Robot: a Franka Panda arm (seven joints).
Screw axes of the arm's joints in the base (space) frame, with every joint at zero. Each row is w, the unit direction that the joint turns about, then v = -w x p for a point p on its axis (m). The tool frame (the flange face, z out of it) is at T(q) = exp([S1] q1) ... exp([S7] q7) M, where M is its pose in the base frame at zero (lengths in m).
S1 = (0, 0, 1, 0, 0, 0)
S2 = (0, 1, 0, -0.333, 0, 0)
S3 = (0, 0, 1, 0, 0, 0)
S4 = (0, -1, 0, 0.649, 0, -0.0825)
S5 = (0, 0, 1, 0, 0, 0)
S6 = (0, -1, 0, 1.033, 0, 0)
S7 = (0, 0, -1, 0, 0.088, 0)
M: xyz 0.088 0 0.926 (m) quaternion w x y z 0 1 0 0
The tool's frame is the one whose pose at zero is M.
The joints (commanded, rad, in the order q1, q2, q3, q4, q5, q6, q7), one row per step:
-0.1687 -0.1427 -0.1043 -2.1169 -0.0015 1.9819 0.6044
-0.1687 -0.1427 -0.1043 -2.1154 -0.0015 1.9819 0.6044
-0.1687 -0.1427 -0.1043 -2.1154 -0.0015 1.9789 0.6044
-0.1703 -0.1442 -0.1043 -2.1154 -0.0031 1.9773 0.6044
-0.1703 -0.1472 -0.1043 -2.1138 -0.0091 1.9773 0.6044
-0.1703 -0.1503 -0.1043 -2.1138 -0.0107 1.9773 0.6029
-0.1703 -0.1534 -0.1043 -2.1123 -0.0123 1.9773 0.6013
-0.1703 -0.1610 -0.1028 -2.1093 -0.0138 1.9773 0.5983
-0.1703 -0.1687 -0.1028 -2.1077 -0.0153 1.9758 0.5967
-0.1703 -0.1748 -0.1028 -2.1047 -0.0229 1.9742 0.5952
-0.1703 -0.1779 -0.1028 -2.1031 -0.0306 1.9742 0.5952
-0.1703 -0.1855 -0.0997 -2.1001 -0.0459 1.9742 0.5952
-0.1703 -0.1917 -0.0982 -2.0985 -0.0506 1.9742 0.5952
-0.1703 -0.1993 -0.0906 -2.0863 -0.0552 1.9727 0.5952
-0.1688 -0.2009 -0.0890 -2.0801 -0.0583 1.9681 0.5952
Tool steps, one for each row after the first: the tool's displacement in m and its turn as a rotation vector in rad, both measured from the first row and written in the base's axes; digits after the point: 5 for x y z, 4 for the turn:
0.00026 -0.00008 0.00071 -0.0004 -0.0014 0.0000
-0.00005 0.00001 0.00045 0.0004 0.0014 0.0000
-0.00067 -0.00079 0.00106 -0.0008 0.0019 -0.0009
-0.00093 -0.00118 0.00334 -0.0071 -0.0011 0.0014
-0.00141 -0.00120 0.00492 -0.0091 -0.0038 0.0035
-0.00164 -0.00130 0.00720 -0.0115 -0.0079 0.0056
-0.00210 -0.00059 0.01250 -0.0152 -0.0179 0.0106
-0.00322 -0.00052 0.01702 -0.0180 -0.0252 0.0127
-0.00402 -0.00094 0.02139 -0.0263 -0.0307 0.0169
-0.00441 -0.00141 0.02373 -0.0342 -0.0334 0.0196
-0.00504 -0.00070 0.02906 -0.0506 -0.0399 0.0281
-0.00573 -0.00012 0.03297 -0.0567 -0.0464 0.0310
-0.00455 0.00318 0.04267 -0.0665 -0.0629 0.0394
-0.00409 0.00441 0.04608 -0.0704 -0.0653 0.0432

